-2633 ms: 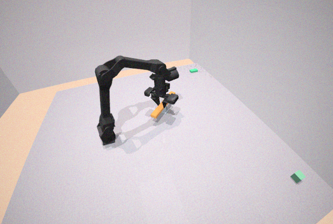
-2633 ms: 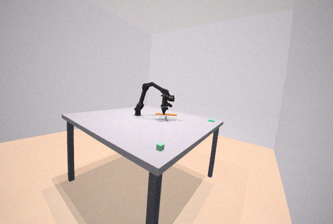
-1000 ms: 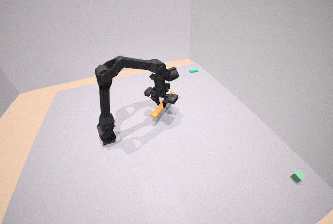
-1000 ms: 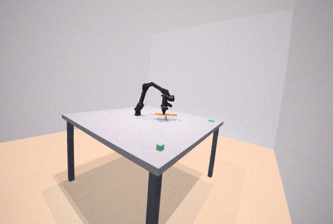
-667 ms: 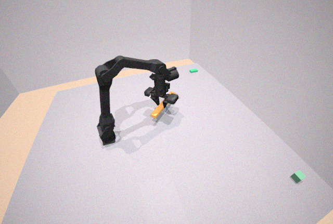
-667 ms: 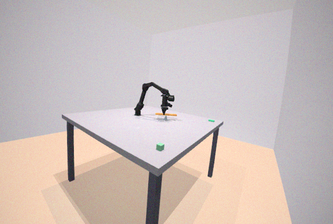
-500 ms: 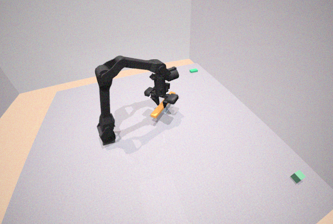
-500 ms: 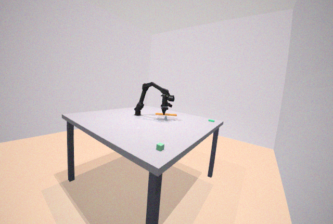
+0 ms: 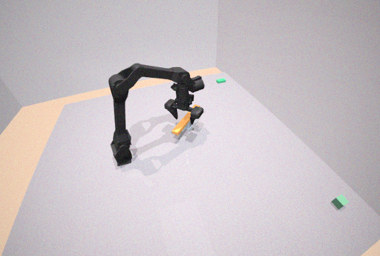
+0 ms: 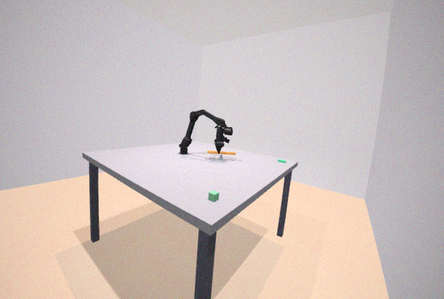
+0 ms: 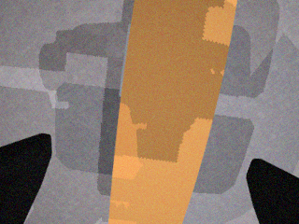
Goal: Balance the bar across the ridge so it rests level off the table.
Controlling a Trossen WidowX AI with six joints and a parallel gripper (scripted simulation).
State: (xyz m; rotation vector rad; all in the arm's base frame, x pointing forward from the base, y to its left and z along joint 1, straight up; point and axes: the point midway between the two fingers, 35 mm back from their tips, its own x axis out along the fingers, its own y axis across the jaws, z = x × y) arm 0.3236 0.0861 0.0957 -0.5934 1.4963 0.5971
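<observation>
The bar lies 20 mm to the left of my gripper tip and 20 mm ahead of it. Round my gripper tip: green cube (590 mm to the right, 420 mm ahead, 40 mm below); then flat green block (420 mm ahead, 410 mm to the left, 50 mm below).
</observation>
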